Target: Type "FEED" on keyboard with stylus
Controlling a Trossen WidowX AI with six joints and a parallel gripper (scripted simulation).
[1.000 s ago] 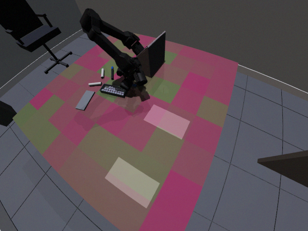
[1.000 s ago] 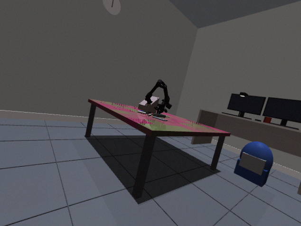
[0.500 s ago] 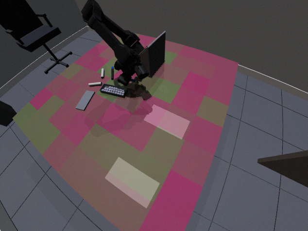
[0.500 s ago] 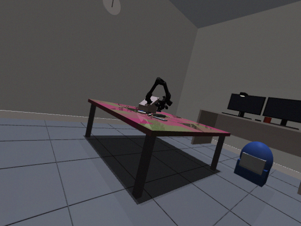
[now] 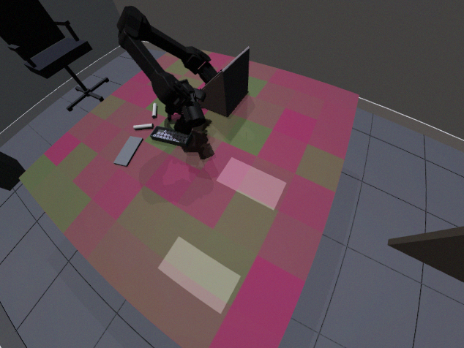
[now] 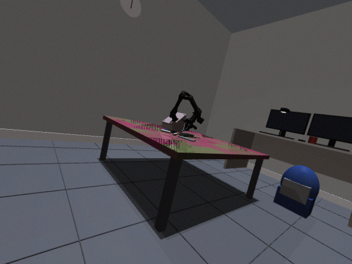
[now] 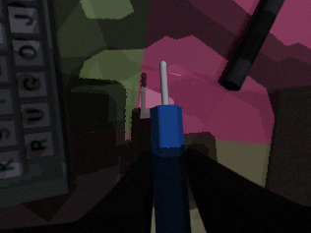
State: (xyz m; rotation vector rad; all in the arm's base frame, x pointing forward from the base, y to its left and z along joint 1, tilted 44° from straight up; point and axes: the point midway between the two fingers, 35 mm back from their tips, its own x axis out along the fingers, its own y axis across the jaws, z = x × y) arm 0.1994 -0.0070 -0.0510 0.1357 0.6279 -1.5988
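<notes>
Right now my gripper tip is 10 mm to the left of the blue stylus. Also, from my gripper tip: grey slab: 260 mm ahead, 180 mm to the right, 40 mm below.
</notes>
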